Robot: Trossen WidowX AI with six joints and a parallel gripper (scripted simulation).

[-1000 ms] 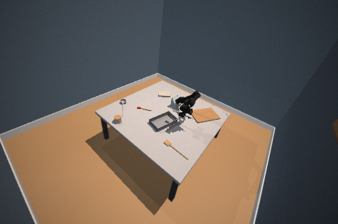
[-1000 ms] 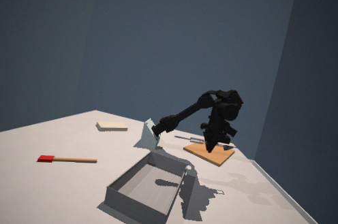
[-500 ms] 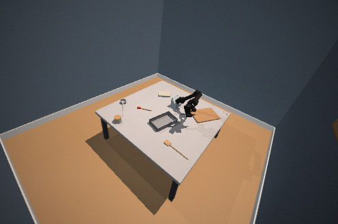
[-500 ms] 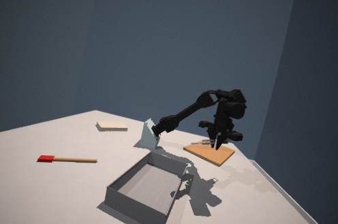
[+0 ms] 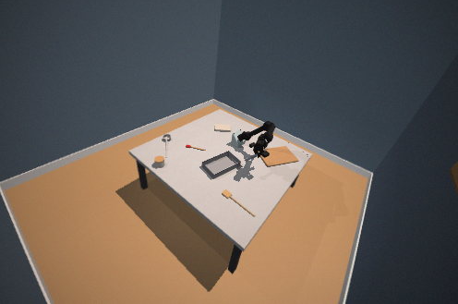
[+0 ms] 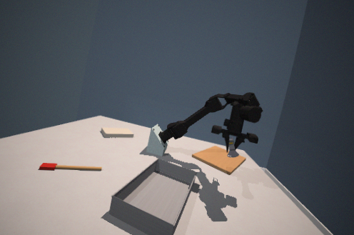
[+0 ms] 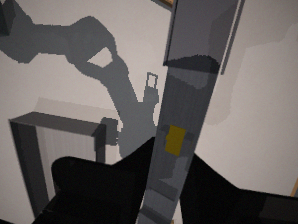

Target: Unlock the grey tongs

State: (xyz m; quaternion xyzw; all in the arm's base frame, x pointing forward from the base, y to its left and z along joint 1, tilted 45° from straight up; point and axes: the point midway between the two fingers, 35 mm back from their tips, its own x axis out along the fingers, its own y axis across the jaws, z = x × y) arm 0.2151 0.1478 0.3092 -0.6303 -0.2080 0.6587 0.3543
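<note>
The wooden board is 340 mm behind my gripper tip, 150 mm below it and 60 mm to the left of it. Round my gripper tip: red-headed wooden spatula 610 mm to the right, 180 mm ahead, 150 mm below; roasting tin 240 mm to the right, 170 mm ahead, 130 mm below; yellow lock piece 40 mm above, 30 mm behind.
</note>
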